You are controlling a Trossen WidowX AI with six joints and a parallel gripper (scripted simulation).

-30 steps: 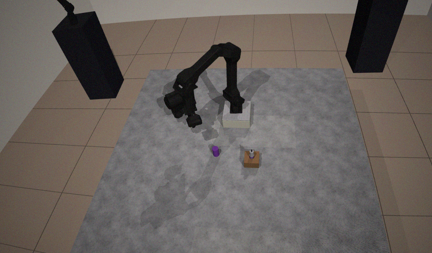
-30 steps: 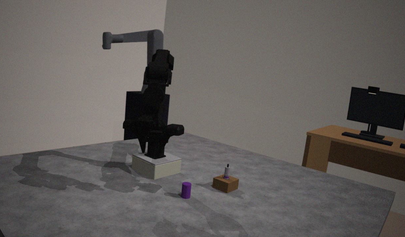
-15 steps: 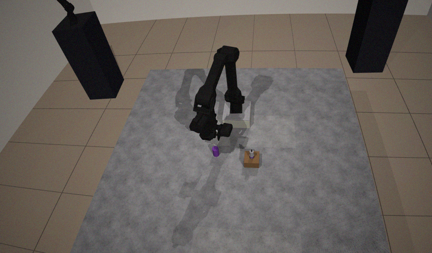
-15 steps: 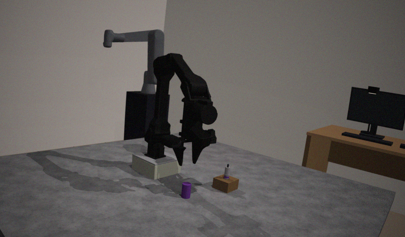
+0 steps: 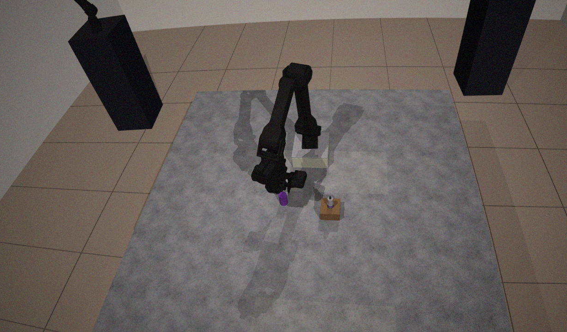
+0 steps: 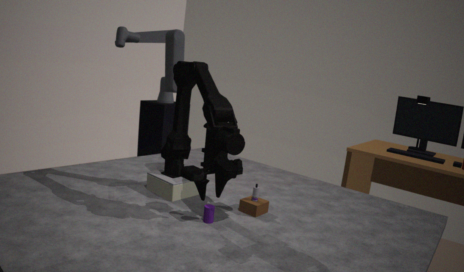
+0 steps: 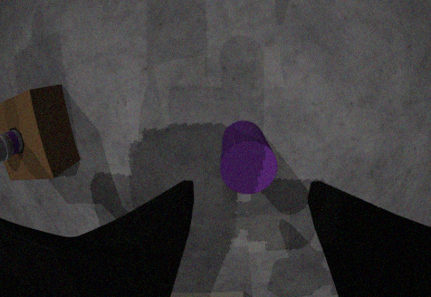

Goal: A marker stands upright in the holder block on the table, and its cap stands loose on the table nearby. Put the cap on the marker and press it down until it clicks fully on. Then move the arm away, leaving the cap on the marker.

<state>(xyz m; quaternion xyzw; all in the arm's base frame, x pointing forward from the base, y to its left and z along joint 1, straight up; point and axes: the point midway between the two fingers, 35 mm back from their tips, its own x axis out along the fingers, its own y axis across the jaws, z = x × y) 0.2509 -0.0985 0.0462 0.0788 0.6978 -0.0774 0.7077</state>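
My gripper tip is 50 mm above the purple cap. Also, from my gripper tip: brown holder block (170 mm to the left, 50 mm below, 50 mm ahead).
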